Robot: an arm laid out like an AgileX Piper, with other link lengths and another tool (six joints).
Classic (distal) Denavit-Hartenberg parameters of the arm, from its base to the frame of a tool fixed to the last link. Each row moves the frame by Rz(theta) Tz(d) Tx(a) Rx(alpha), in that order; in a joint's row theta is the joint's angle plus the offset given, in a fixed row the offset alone. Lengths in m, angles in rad.
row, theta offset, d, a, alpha
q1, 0, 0.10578, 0, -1.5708
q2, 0.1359, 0, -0.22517, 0
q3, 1.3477, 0, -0.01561, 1.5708
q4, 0, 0.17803, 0, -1.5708
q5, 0, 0, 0, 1.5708
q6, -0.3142, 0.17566, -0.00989, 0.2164
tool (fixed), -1.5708, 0.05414, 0, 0
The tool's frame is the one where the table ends.
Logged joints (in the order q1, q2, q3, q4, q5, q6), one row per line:
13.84, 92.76, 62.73, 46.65, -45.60, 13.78
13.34, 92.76, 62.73, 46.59, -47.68, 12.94
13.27, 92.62, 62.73, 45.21, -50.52, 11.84
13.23, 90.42, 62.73, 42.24, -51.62, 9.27
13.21, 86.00, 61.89, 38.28, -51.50, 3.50
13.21, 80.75, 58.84, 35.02, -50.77, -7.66
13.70, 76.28, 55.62, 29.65, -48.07, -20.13
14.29, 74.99, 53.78, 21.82, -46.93, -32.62
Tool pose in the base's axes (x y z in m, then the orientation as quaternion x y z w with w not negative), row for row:
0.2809, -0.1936, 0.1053, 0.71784, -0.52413, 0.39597, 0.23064
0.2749, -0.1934, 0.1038, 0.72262, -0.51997, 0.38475, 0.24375
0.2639, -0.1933, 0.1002, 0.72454, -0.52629, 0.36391, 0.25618
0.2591, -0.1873, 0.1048, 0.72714, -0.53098, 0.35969, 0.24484
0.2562, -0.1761, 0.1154, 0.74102, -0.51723, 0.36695, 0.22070
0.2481, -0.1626, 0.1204, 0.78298, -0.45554, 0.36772, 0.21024
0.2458, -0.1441, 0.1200, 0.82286, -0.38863, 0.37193, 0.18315
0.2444, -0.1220, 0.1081, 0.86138, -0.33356, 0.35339, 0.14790
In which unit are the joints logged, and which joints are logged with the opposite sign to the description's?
The joints are logged in degrees. Opposite sign: q1, q3, q4, q5.
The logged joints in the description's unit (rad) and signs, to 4 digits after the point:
-0.2416, 1.6190, -1.0948, -0.8142, 0.7959, 0.2405
-0.2328, 1.6190, -1.0948, -0.8131, 0.8322, 0.2258
-0.2316, 1.6165, -1.0948, -0.7891, 0.8817, 0.2066
-0.2309, 1.5781, -1.0948, -0.7372, 0.9009, 0.1618
-0.2306, 1.5010, -1.0802, -0.6681, 0.8988, 0.0611
-0.2306, 1.4094, -1.0270, -0.6112, 0.8861, -0.1337
-0.2391, 1.3313, -0.9708, -0.5175, 0.8390, -0.3513
-0.2494, 1.3088, -0.9386, -0.3808, 0.8191, -0.5693

